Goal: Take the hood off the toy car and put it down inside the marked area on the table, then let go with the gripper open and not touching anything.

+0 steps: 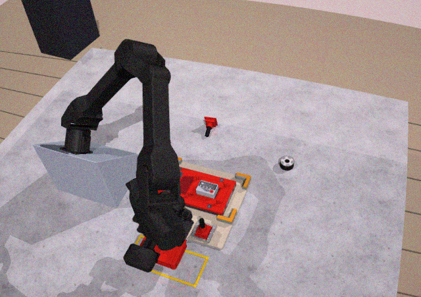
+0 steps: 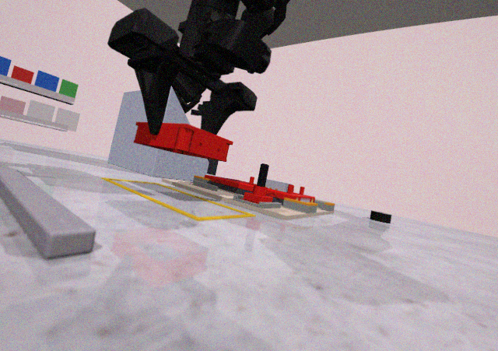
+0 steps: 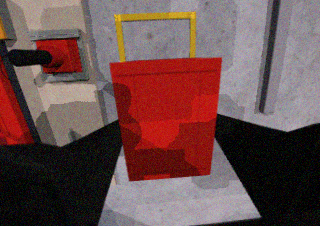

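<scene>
Now: gripper tip 60 mm short of the grey bar, 130 mm to the left of it and 60 mm above it. The rest, counted from my gripper tip: red hood: right at my gripper tip; black wheel: 160 mm ahead, 400 mm to the left, 60 mm below.
</scene>
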